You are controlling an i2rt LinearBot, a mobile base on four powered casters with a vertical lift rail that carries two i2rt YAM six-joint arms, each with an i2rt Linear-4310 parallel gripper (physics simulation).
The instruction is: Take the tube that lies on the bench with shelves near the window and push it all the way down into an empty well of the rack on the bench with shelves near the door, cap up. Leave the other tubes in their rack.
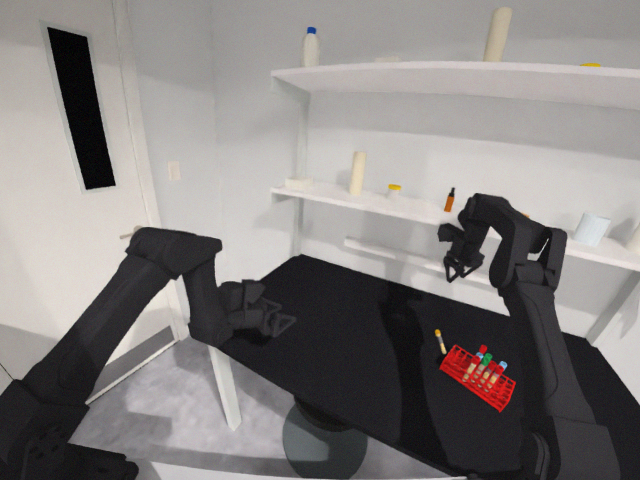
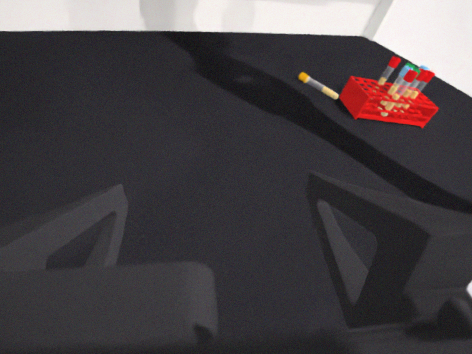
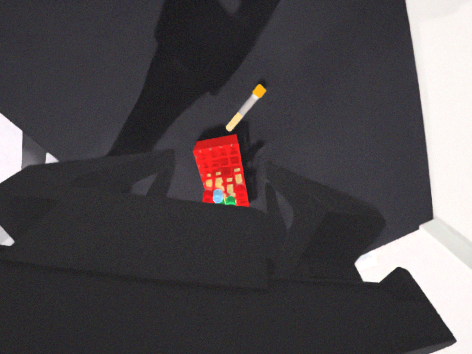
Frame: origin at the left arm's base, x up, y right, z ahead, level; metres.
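Seen in the pictures: left gripper, between the fingertips: [image 1: 288, 312] [image 2: 217, 188]; right gripper, between the fingertips: [image 1: 455, 279] [image 3: 219, 163].
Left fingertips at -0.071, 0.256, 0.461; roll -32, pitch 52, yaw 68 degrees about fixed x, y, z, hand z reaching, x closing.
Observation:
Offsets run from my left fingertips to a thing's top centre, as dx, dy, dz. "spot": to the spot under its first point. Level surfaces: height alone.
A tube with a yellow cap {-0.148, +0.572, +0.055} [image 1: 440, 342] [image 2: 318, 85] [image 3: 244, 108] lies on its side on the black bench {dx -0.168} [image 1: 330, 310] [image 2: 150, 125] [image 3: 325, 125], its lower end close to one end of the red rack {-0.111, +0.614, -0.104} [image 1: 452, 365] [image 2: 354, 97] [image 3: 220, 144]. Several tubes with red, green and blue caps [image 1: 486, 358] [image 2: 393, 62] stand in the rack, and wells near its ends look empty. My left gripper [image 1: 287, 312] [image 2: 217, 188] is open and empty over the bench's left part, far from the tube. My right gripper [image 1: 456, 279] [image 3: 219, 163] is partly open and empty, high above the bench.
A lower shelf {dx +0.289} [image 1: 330, 198] and an upper shelf [image 1: 361, 72] run along the wall behind the bench. A brown bottle {spot: +0.330, +0.563, +0.274} [image 1: 449, 201] stands on the lower shelf near my right arm. A stool [image 1: 324, 444] is under the front edge. A door [image 1: 31, 206] is at the left.

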